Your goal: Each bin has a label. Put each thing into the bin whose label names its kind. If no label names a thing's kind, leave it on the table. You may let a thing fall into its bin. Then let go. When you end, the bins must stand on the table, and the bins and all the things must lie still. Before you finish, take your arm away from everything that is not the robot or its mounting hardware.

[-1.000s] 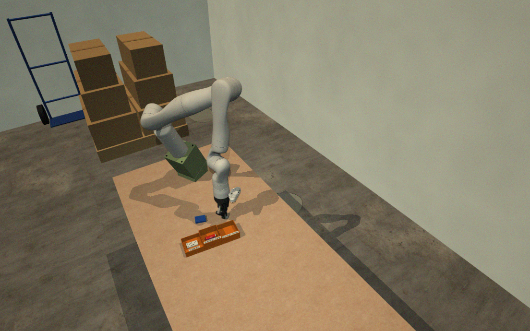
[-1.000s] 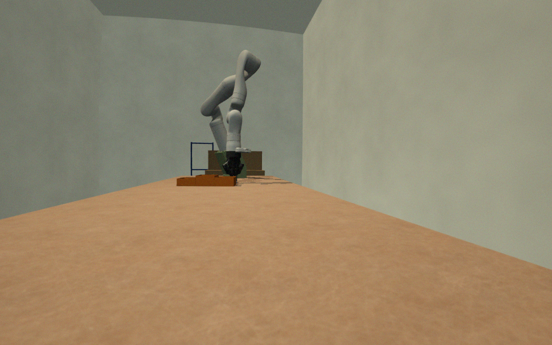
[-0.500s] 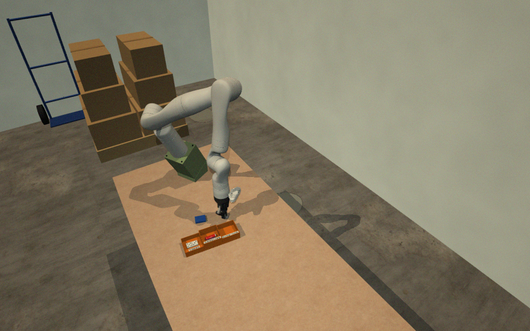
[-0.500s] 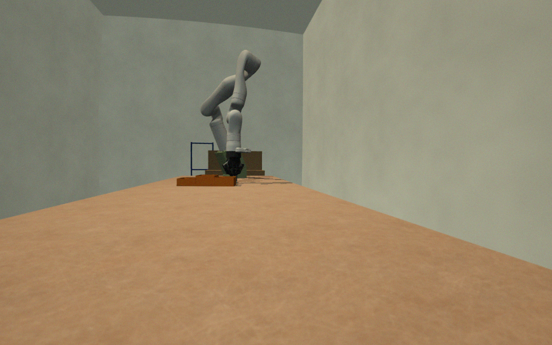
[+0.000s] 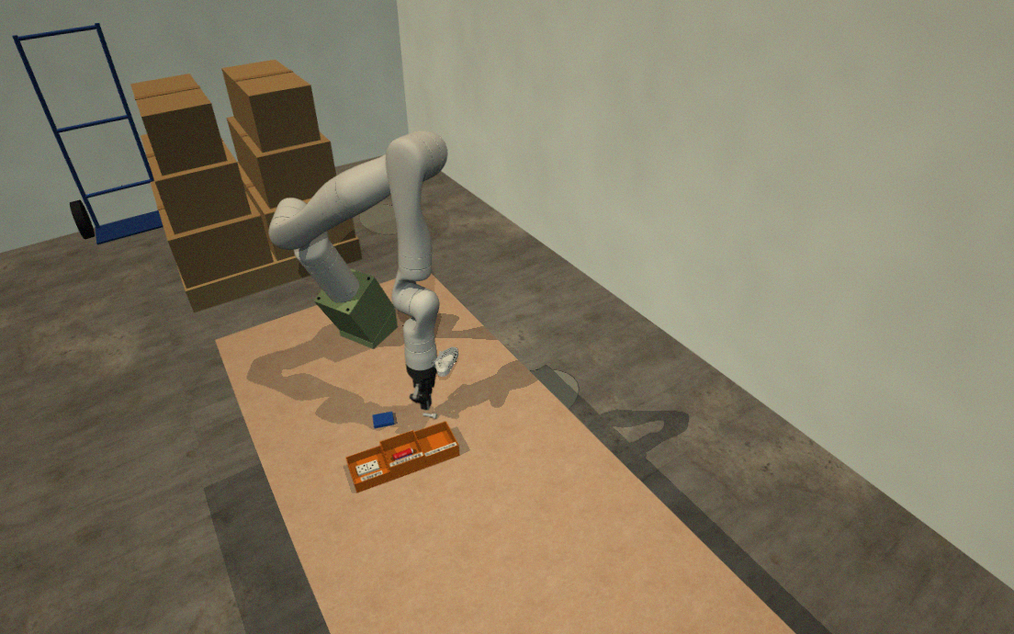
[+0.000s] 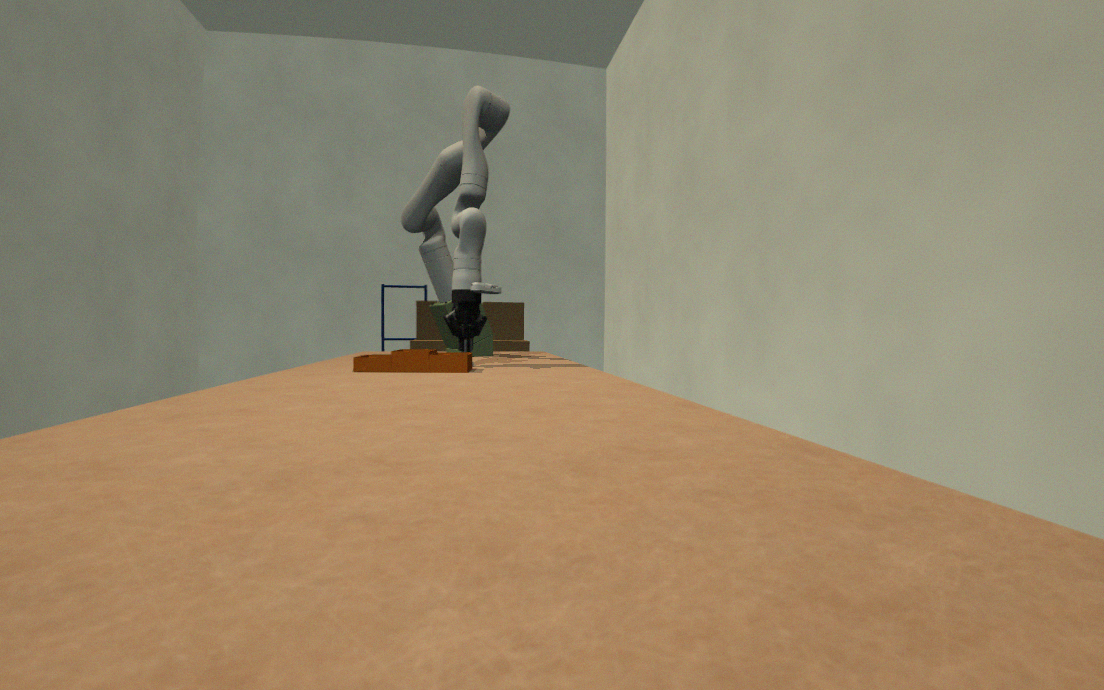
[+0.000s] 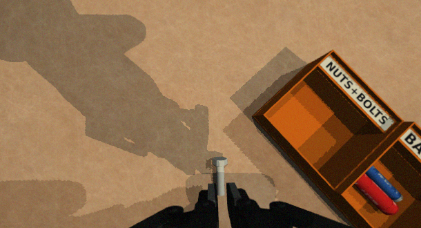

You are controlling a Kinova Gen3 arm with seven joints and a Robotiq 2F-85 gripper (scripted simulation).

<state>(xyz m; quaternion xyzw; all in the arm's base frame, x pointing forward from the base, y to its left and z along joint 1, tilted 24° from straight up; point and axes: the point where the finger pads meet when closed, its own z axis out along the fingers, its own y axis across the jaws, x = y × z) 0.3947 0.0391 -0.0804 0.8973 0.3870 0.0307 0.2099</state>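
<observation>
Right now my hand is 50 mm above the grey bolt, 10 mm to the right of it and 10 mm short of it. The rest, counted from my hand: joined orange bins (110 mm to the right, 100 mm ahead, 30 mm below); then red battery (110 mm to the right, 90 mm ahead, 40 mm below); then blue block (110 mm to the right, 50 mm below, 40 mm behind).
</observation>
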